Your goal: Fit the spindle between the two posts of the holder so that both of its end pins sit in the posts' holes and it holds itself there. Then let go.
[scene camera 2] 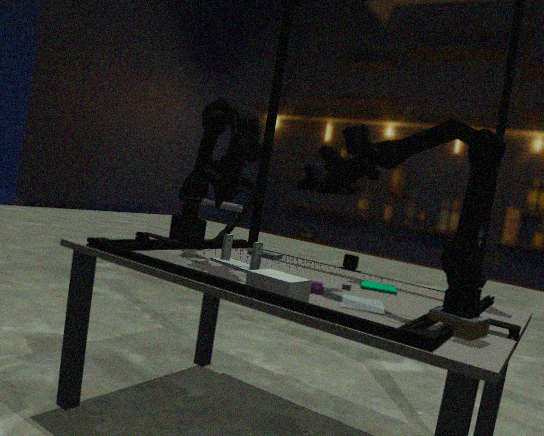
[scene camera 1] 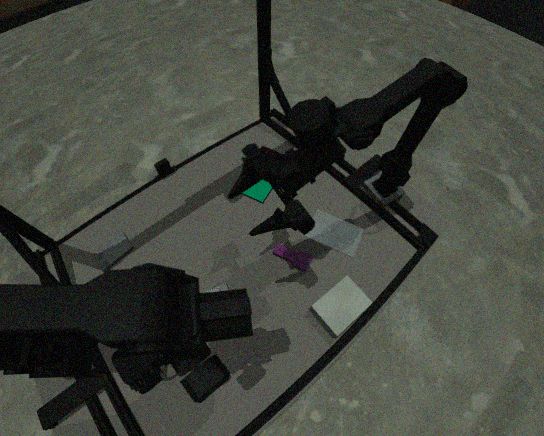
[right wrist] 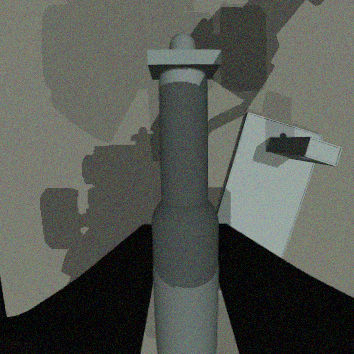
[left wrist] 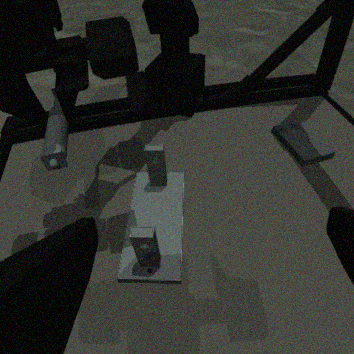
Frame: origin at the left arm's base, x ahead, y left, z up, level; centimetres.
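Where they show: left gripper, fingertip midpoint: (scene camera 2: 307,190) (scene camera 1: 239,215) (left wrist: 213,224); right gripper, fingertip midpoint: (scene camera 2: 219,208) (right wrist: 183,234) (left wrist: 61,125); left arm's base at its link origin: (scene camera 2: 460,313) (scene camera 1: 384,186); right arm's base at its link origin: (scene camera 2: 189,218) (scene camera 1: 50,353) (left wrist: 175,60).
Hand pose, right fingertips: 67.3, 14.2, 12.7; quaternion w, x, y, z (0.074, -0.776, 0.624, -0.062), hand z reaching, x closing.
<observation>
Each offset is from my right fingertips to the top centre of the thing, as dx, dy, dz.
The grey spindle {-0.5, -0.1, +2.1} (scene camera 2: 222,205) (left wrist: 56,135) (right wrist: 184,145) is held above the table, apart from the holder. Its near end shows a square collar and a rounded pin in the right wrist view. My right gripper (right wrist: 183,234) is shut on its thicker part. The pale holder {-2.0, -9.0, -15.7} (scene camera 2: 256,256) (left wrist: 160,210) (right wrist: 260,200) stands on the table with two upright posts; no spindle is between them. In the right wrist view it lies right of the spindle, partly hidden by a finger. My left gripper (scene camera 1: 241,215) (left wrist: 213,224) is open and empty, high above the table.
A green slab {-33.4, -36.7, -15.7} (scene camera 1: 258,191) (scene camera 2: 378,287), a purple piece {-30.3, -10.4, -15.1} (scene camera 1: 295,257) (scene camera 2: 316,287), a pale flat piece {-45.0, -10.5, -16.1} (scene camera 1: 337,232) (scene camera 2: 363,304) and a white block {-33.1, +7.3, -11.6} (scene camera 1: 342,305) (scene camera 2: 278,284) lie on the table. A grey slab {+14.1, -36.4, -15.1} (left wrist: 302,144) lies at right in the left wrist view.
</observation>
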